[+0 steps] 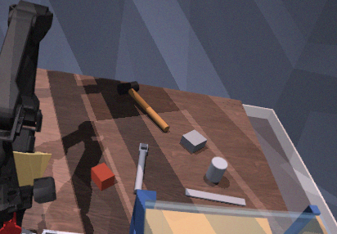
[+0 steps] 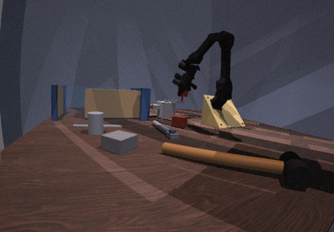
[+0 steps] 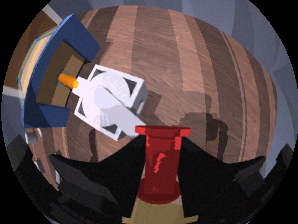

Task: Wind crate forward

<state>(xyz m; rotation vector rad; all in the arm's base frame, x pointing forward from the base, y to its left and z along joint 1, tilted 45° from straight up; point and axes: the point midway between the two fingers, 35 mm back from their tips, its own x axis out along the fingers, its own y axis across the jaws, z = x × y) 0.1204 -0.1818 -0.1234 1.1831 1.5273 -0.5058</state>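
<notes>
My gripper tip is now 3 cm short of the winch handle, 2 cm above it and 1 cm to the right of it. From my gripper tip the other things lie so: flat grey bar (47 cm ahead, 31 cm to the left, 13 cm below); grey winch (10 cm below, 8 cm ahead, 1 cm to the right); red grip (2 cm to the left, 1 cm behind).
</notes>
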